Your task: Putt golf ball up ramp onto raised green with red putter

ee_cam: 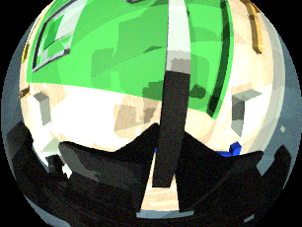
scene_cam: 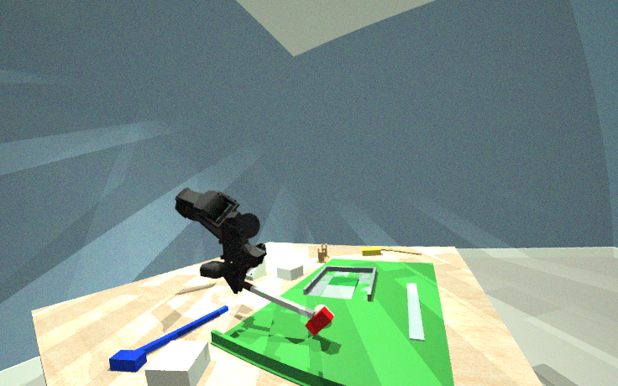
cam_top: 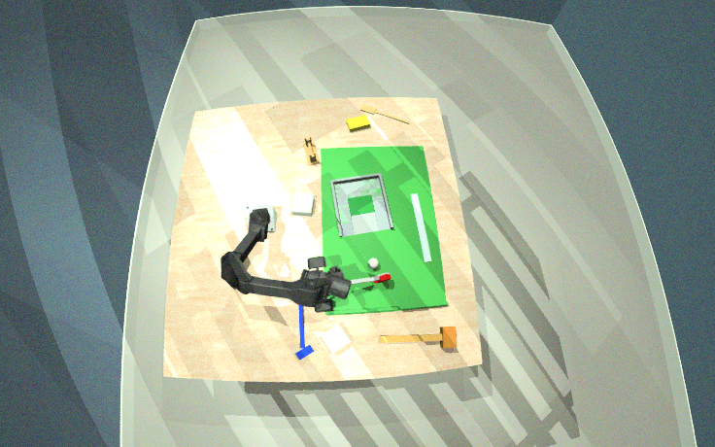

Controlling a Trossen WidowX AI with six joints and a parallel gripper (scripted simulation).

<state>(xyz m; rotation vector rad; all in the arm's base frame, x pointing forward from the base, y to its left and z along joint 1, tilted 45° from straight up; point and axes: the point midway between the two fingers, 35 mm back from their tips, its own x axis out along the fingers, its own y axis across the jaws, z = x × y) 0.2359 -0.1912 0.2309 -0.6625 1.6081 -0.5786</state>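
The red putter lies 12 cm ahead of my gripper tip and 2 cm to the left of it. From my gripper tip the other things lie so: white strip 42 cm ahead, 23 cm to the left, 8 cm below; then white golf ball 20 cm ahead, 9 cm to the left, 6 cm below; then blue putter 9 cm behind, 12 cm to the right, 7 cm below.
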